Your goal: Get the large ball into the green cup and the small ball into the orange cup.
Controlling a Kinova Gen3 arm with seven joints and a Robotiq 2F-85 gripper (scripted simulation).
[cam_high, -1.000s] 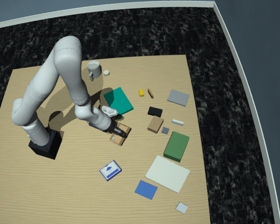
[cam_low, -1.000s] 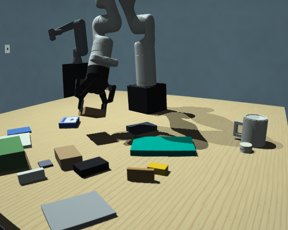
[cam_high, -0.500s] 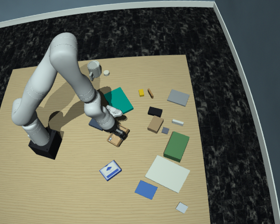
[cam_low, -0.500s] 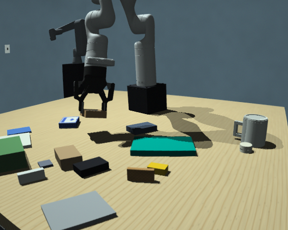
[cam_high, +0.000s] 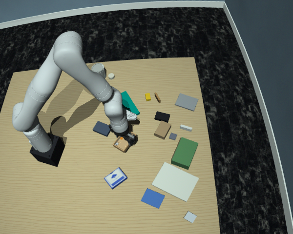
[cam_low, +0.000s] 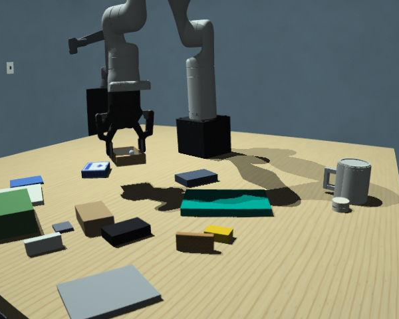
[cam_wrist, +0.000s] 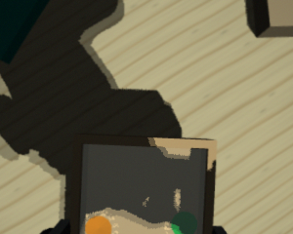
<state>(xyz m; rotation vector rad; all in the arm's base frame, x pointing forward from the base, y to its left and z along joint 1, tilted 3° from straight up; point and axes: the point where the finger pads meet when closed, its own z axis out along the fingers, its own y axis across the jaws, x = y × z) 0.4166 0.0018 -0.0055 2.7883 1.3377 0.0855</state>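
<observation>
Now: hand 20 mm above the covered wooden puzzle. From my hand the other things lie so: tan block (200 mm ahead, 70 mm to the left, 80 mm below); then teal slab (250 mm to the left, 80 mm below); then dark blue block (120 mm behind, 120 mm to the left, 80 mm below).
</observation>
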